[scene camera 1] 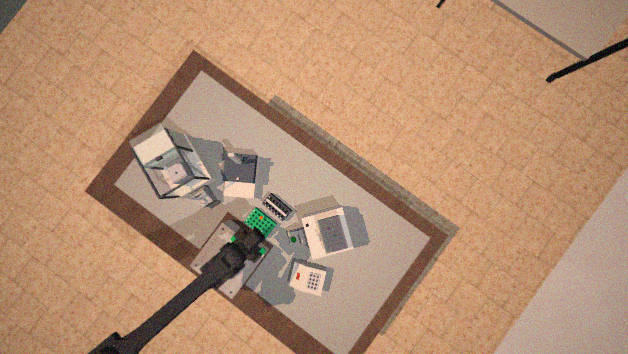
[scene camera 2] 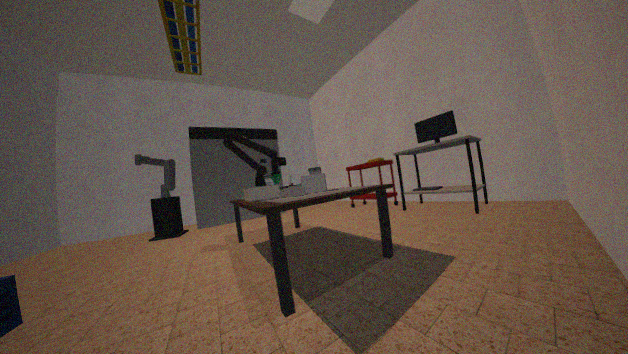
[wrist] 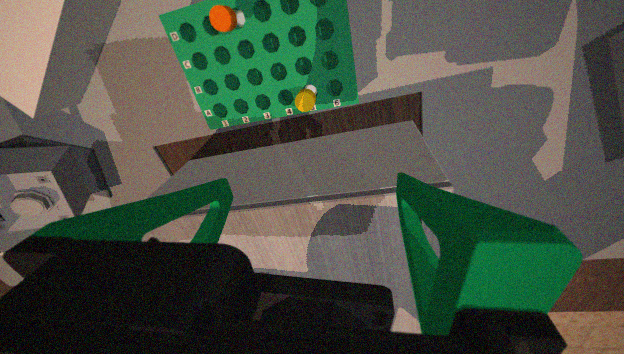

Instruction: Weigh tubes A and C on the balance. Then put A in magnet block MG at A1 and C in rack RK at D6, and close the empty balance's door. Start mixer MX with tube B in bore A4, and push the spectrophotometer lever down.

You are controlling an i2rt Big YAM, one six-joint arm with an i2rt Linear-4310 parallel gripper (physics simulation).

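Seen in the pictures: gripper, between the fingertips: (scene camera 2: 276, 183) (wrist: 308, 185); arm's base, origin of its link: (scene camera 2: 260, 186) (wrist: 315, 308).
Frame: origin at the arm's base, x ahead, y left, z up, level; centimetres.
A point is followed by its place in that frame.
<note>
The gripper (scene camera 1: 248, 245) {x 13.6, y -0.1, z 0.6 cm} (scene camera 2: 276, 178) {x 13.6, y -0.1, z 0.6 cm} (wrist: 314, 184) {x 13.6, y -0.1, z 0.6 cm} is open and empty, above the arm's base plate and short of the rack. The green rack (scene camera 1: 267, 227) {x 20.4, y 0.3, z -7.0 cm} (wrist: 175, 22) {x 21.6, y 10.0, z -7.1 cm} holds an orange-capped tube (scene camera 1: 260, 218) {x 21.3, y 5.5, z -4.6 cm} (wrist: 222, 18) {x 21.6, y 5.4, z -4.6 cm}, apparently at D3, and a yellow-capped tube (wrist: 305, 100) {x 16.8, y 0.7, z -4.6 cm} at A5. Tube letters are not readable. The glass-walled balance (scene camera 1: 155, 142) {x 13.6, y 55.8, z 10.8 cm} stands at the table's left end; its door's state is unclear. A dark slotted block (scene camera 1: 277, 206) {x 30.5, y 4.5, z -6.4 cm}, apparently the magnet block, is beside the rack. A small white box (scene camera 1: 310, 277) {x 21.3, y -29.2, z -3.0 cm} has a grid of bores and a red patch.
A grey-and-white box (scene camera 1: 240, 189) {x 22.9, y 21.9, z -5.6 cm} stands between balance and rack. A large white machine (scene camera 1: 330, 232) {x 42.3, y -18.4, z 8.9 cm} and a small unit with a green round part (scene camera 1: 293, 239) {x 26.7, y -11.6, z -3.0 cm} stand right of the rack. A small device with a round part (wrist: 30, 202) {x 7.4, y 28.4, z -3.3 cm} is at the wrist view's left.
</note>
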